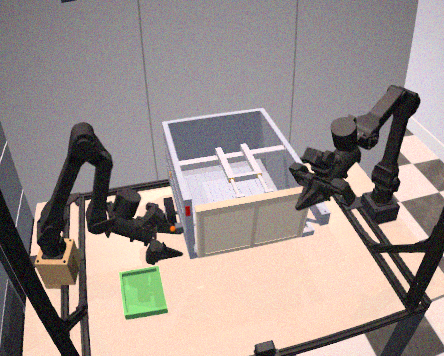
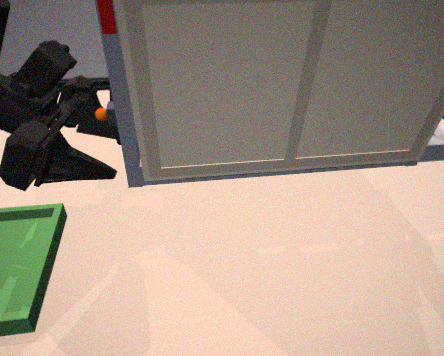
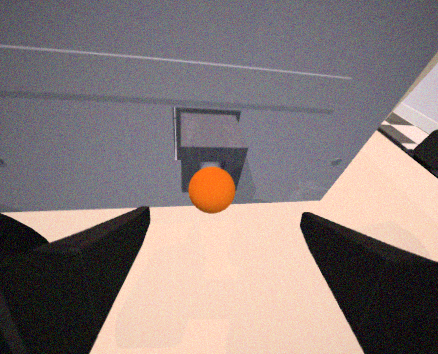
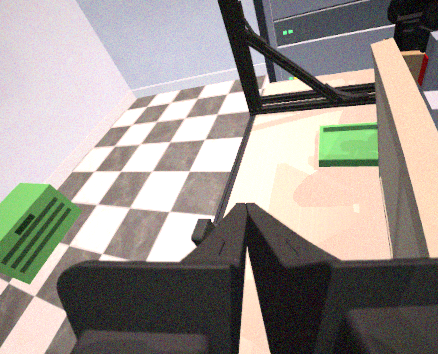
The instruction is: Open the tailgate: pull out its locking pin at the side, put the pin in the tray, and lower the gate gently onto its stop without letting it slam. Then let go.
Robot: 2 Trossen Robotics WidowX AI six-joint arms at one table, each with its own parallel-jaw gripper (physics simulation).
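Places are measured from the left arm's base along level axes (x up, y right, z ahead), in millimetres.
Pixels of known places: left gripper, between the fingertips: [image 1: 182,243] [image 3: 226,216]; right gripper, between the fingertips: [image 1: 296,209] [image 4: 244,211]; left arm's base, origin of its link: [image 1: 54,251] [image 4: 406,45]; right arm's base, origin of its link: [image 1: 381,199].
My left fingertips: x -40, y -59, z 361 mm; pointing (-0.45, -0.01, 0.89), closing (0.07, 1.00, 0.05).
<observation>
Ahead of a thing's pixels: the offset from my left fingertips to its top centre. "spot": to the spot under its first point.
The tailgate [image 1: 225,230] [image 2: 225,85] [image 4: 415,145] stands upright, closing the box's front. The locking pin's orange ball [image 1: 172,228] [image 2: 101,114] [image 3: 212,190] sticks out of a grey bracket @(spot: dx +59, dy -14, dz -8 mm) [image 3: 212,132] on the box's left side; its shaft is mostly hidden. My left gripper [image 1: 178,237] [image 2: 111,131] [image 3: 226,216] is open and empty, its spread fingers at either side of the ball without touching it. My right gripper [image 1: 298,207] [image 4: 244,211] is shut and empty in front of the gate's upper right corner. The green tray @(dx -47, dy +126, dz -114 mm) [image 1: 145,315] [image 2: 50,270] [image 4: 349,163] holds no pin.
The grey box @(spot: dx +211, dy -58, dz +2 mm) [image 1: 177,170] stands at the table's middle, with white bars @(spot: dx +219, dy -77, dz +196 mm) [image 1: 251,160] across its inside. Black frame rails [image 1: 395,270] edge the table. A wooden block [image 1: 57,274] carries the left arm. A green slotted crate [image 4: 30,230] is on the floor.
</observation>
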